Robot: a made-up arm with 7 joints.
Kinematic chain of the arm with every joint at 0, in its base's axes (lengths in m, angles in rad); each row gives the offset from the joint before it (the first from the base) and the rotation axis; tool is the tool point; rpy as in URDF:
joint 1: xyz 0 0 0.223 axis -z
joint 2: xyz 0 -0.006 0.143 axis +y
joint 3: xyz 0 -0.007 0.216 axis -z
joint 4: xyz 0 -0.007 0.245 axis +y
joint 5: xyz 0 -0.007 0.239 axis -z
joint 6: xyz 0 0 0.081 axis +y
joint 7: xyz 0 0 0.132 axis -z
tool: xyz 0 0 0 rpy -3.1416 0 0
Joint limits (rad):
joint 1: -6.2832..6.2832
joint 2: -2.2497..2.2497
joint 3: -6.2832..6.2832
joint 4: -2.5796..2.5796
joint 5: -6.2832..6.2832
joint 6: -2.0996..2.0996
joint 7: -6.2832..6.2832
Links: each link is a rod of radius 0.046 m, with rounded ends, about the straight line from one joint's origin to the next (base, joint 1, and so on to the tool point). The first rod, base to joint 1, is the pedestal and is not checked.
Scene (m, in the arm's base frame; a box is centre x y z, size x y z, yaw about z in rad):
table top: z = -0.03
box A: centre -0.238 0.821 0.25 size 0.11 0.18 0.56 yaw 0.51
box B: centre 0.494 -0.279 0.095 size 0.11 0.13 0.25 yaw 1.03
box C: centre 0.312 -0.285 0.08 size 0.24 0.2 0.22 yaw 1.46
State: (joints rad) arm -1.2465 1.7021 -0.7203 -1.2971 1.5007 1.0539 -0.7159
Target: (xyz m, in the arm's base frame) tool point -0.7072 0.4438 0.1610
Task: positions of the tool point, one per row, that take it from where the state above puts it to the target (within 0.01 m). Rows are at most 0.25 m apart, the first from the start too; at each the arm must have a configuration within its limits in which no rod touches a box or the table.
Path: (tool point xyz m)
1: 0.4039 0.5560 0.5429
2: 0.2632 0.6252 0.6048
3: 0.1136 0.6533 0.6670
4: -0.0319 0.6405 0.7288
5: -0.1611 0.5914 0.7895
6: -0.3384 0.6205 0.6956
7: -0.5059 0.6050 0.5541
8: -0.6371 0.5435 0.3713
9: -0.7072 0.4438 0.1610

